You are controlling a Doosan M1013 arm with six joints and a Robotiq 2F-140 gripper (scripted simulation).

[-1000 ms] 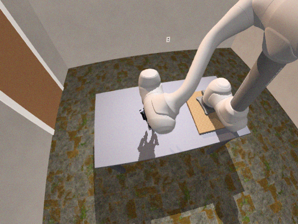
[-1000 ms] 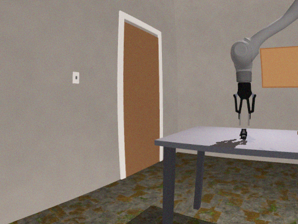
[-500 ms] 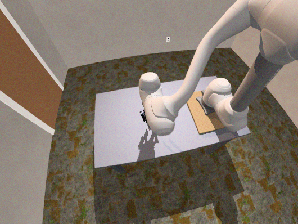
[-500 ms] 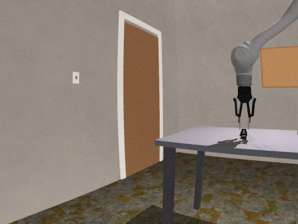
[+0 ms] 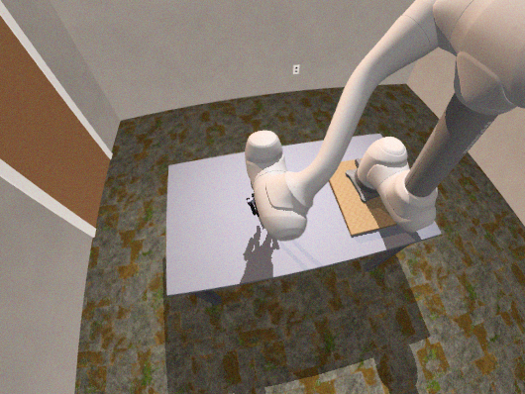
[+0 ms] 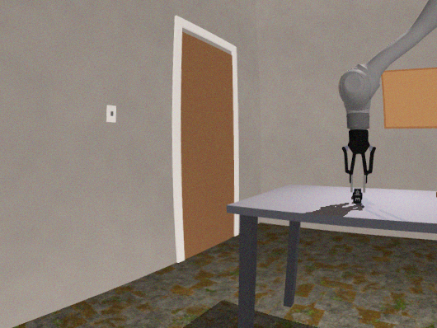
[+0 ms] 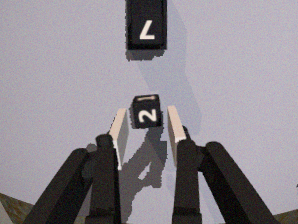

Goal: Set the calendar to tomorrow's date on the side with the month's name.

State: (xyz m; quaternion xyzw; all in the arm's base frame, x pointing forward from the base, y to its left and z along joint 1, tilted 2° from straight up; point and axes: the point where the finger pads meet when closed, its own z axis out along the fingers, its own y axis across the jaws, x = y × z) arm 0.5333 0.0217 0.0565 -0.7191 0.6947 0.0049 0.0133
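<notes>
My hand is 6 cm above the dark cube.
</notes>
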